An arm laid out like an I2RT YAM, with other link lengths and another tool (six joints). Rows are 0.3 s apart.
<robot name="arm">
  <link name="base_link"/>
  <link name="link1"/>
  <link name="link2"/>
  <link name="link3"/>
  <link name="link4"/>
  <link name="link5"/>
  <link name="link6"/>
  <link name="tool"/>
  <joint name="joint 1" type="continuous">
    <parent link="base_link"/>
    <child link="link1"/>
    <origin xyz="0 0 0.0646" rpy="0 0 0"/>
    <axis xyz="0 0 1"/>
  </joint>
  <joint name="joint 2" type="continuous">
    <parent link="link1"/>
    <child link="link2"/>
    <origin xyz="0.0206 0.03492 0.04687" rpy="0 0 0"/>
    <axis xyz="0 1 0"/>
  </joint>
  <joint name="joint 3" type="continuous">
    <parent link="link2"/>
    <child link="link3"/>
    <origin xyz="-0.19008 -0.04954 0" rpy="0 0 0"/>
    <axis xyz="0 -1 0"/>
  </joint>
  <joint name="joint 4" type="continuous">
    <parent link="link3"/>
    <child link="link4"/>
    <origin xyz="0.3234 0.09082 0.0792" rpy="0 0 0"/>
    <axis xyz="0 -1 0"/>
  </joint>
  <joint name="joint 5" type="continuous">
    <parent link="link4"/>
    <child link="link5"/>
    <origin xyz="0.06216 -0.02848 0.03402" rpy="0 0 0"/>
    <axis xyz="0 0 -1"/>
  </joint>
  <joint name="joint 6" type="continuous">
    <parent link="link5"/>
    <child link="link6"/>
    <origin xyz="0.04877 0 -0.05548" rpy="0 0 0"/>
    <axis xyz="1 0 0"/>
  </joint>
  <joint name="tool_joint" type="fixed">
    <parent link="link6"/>
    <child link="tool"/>
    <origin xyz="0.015 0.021 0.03" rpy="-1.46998 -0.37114 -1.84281"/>
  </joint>
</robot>
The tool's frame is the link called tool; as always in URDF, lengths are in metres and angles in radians. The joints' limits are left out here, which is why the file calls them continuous.
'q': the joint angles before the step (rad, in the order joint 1, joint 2, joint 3, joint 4, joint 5, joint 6). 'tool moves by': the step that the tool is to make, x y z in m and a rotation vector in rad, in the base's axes. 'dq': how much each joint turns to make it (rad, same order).
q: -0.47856, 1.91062, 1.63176, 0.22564, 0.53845, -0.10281
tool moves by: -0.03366, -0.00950, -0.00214, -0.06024, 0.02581, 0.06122
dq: -0.06599, -0.15452, -0.19459, 0.08280, -0.12512, -0.07782
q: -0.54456, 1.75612, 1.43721, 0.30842, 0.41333, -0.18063
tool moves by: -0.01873, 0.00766, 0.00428, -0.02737, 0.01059, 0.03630
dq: -0.01488, -0.11099, -0.11061, 0.01679, -0.05113, -0.03128
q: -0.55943, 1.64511, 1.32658, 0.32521, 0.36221, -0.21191
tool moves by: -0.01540, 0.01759, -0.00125, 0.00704, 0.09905, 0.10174
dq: -0.00344, -0.11980, -0.09195, -0.09957, -0.10376, -0.05226
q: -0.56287, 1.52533, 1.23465, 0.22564, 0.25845, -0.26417
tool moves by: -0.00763, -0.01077, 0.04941, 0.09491, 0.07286, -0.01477
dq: -0.02861, 0.01451, 0.20753, -0.31548, -0.01869, 0.03890
